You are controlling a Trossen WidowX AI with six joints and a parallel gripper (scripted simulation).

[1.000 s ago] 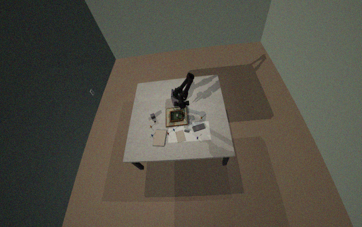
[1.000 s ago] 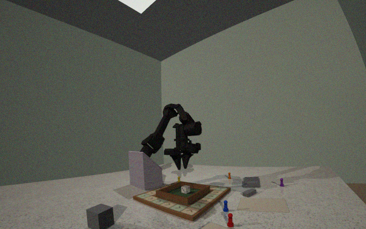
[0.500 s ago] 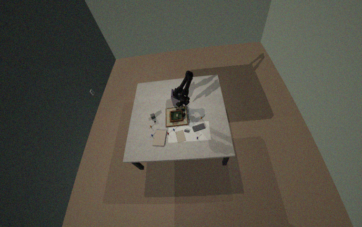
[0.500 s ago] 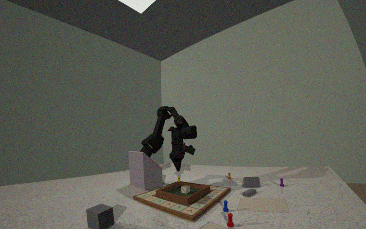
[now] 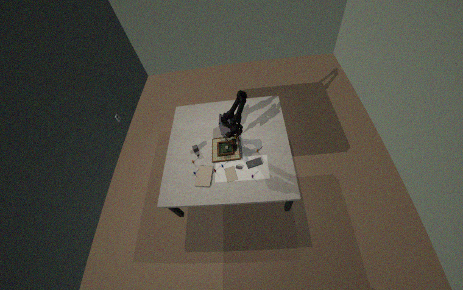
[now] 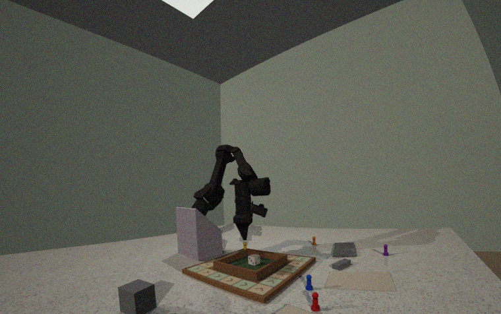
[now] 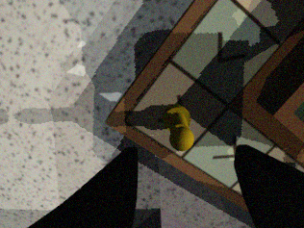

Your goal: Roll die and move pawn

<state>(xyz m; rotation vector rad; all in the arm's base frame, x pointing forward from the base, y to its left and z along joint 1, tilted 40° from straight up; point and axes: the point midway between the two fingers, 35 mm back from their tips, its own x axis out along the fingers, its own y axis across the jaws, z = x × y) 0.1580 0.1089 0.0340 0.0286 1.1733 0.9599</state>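
Right now my gripper tip is 30 mm above the yellow pawn. The rest, counted from my gripper tip: grey bar (340 mm ahead, 50 mm below, 10 mm to the left); then white die (110 mm ahead, 100 mm to the right, 30 mm below); then green dice tray (110 mm to the right, 110 mm ahead, 50 mm below).
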